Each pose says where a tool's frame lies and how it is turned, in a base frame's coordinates. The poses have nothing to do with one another.
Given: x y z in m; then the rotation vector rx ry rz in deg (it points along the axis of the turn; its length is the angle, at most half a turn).
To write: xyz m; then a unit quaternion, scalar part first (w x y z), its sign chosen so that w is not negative. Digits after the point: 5 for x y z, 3 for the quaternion.
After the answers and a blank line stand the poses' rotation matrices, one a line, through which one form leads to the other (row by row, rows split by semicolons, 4 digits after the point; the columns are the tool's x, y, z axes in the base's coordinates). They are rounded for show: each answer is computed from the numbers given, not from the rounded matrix.
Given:
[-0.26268, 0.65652, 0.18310, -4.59, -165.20, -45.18]
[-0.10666, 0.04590, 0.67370, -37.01, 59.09, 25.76]
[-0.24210, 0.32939, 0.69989, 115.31, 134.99, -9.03]
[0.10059, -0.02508, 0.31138, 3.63, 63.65, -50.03]
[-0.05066, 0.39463, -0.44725, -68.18, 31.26, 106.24]
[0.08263, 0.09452, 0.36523, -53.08, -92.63, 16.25]
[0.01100, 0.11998, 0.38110, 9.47, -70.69, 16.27]
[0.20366, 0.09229, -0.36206, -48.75, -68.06, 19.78]
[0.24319, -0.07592, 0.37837, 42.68, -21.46, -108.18]
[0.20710, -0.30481, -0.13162, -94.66, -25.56, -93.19]
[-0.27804, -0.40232, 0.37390, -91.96, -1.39, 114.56]
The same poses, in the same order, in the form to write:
[-0.26268, 0.65652, 0.18310, 0.076, -0.027, -0.961, -0.263]
[-0.10666, 0.04590, 0.67370, 0.797, -0.301, 0.480, 0.209]
[-0.24210, 0.32939, 0.69989, 0.020, 0.649, 0.759, -0.051]
[0.10059, -0.02508, 0.31138, 0.760, 0.029, 0.510, -0.401]
[-0.05066, 0.39463, -0.44725, 0.422, -0.475, 0.218, 0.741]
[0.08263, 0.09452, 0.36523, 0.588, -0.398, -0.694, 0.122]
[0.01100, 0.11998, 0.38110, 0.803, 0.077, -0.576, 0.133]
[0.20366, 0.09229, -0.36206, 0.731, -0.387, -0.540, 0.157]
[0.24319, -0.07592, 0.37837, 0.513, 0.310, -0.156, -0.785]
[0.20710, -0.30481, -0.13162, 0.380, -0.647, -0.175, -0.637]
[-0.27804, -0.40232, 0.37390, 0.285, -0.600, -0.009, 0.748]

-0.9871 0.0911 -0.1313; 0.0116 0.8603 0.5097; 0.1594 0.5016 -0.8503
0.4511 -0.6226 0.6395; 0.0448 0.7314 0.6805; -0.8914 -0.2783 0.3578
-0.1580 0.9868 -0.0363; 0.9828 0.1536 -0.1024; -0.0955 -0.0518 -0.9941
0.1574 0.6395 0.7525; -0.5801 0.6765 -0.4536; -0.7992 -0.3651 0.4775
-0.1917 -0.8325 -0.5199; 0.4183 -0.5485 0.7240; -0.8879 -0.0786 0.4533
0.0074 0.4087 -0.9126; 0.6950 0.6541 0.2986; 0.7190 -0.6364 -0.2792
0.3017 -0.3017 -0.9044; 0.1240 0.9530 -0.2765; 0.9453 -0.0287 0.3249
0.3682 0.1879 -0.9105; 0.6467 0.6519 0.3960; 0.6680 -0.7346 0.1186
-0.2815 0.7093 -0.6463; -0.9023 -0.4249 -0.0733; -0.3266 0.5625 0.7596
0.1272 0.7110 0.6916; -0.2587 -0.6494 0.7151; 0.9576 -0.2698 0.1013
-0.1177 -0.4148 -0.9022; 0.4366 -0.8377 0.3282; -0.8919 -0.3553 0.2797

